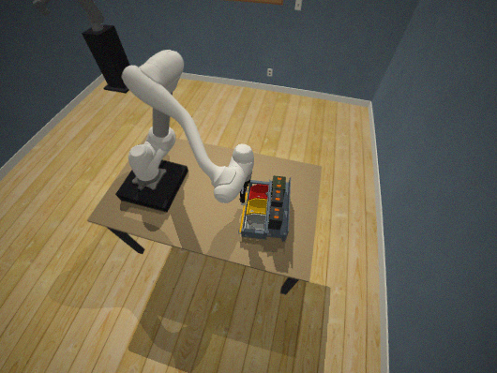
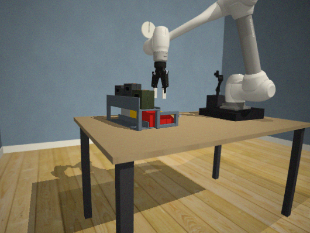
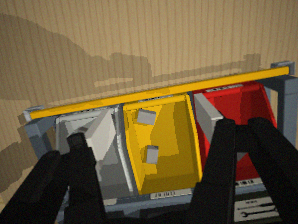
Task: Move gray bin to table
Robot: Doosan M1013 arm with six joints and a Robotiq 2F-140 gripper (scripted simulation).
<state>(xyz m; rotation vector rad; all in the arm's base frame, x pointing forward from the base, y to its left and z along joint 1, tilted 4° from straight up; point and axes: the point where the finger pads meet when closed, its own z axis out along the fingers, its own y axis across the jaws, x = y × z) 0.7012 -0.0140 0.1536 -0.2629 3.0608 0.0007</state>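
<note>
My gripper is now 11 cm above the yellow strip. From my hand the other things lie so: yellow bin 10 cm ahead, 2 cm to the left, 13 cm below; gray open bin 12 cm ahead, 9 cm to the right, 13 cm below; red bin 8 cm ahead, 13 cm to the left, 13 cm below.
</note>
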